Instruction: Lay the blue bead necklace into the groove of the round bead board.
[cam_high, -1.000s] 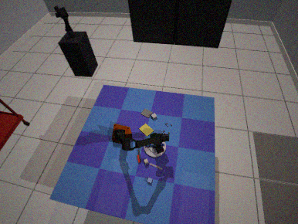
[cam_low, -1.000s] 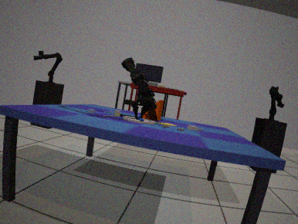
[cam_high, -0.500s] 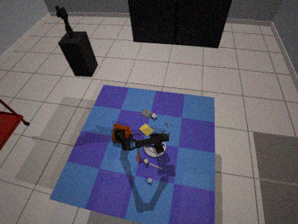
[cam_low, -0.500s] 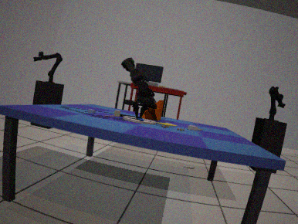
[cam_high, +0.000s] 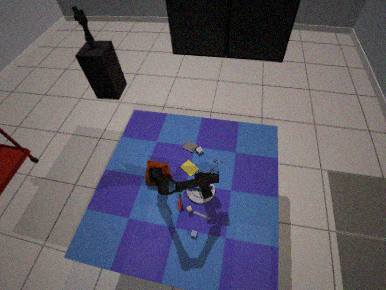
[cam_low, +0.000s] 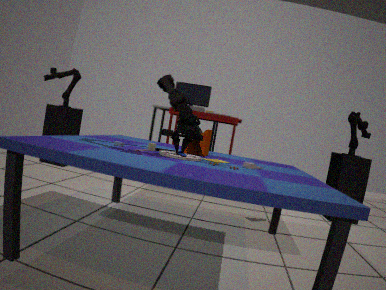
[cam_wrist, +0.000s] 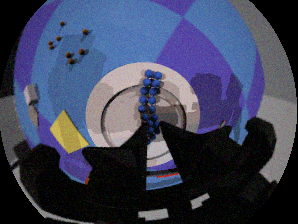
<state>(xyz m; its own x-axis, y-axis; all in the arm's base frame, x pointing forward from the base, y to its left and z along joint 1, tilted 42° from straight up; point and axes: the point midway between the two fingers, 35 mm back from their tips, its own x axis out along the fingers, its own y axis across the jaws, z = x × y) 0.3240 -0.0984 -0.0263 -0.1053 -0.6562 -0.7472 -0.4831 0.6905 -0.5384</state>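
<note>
Now: the round white bead board 20 mm behind my gripper tip and 10 mm below it. From my gripper tip the other things lie so: red-handled tool (150 mm behind, 110 mm to the right, 10 mm below); then yellow card (170 mm to the left, 130 mm behind, 10 mm below); then thin pale stick (180 mm to the right, 10 mm below, 10 mm ahead).
</note>
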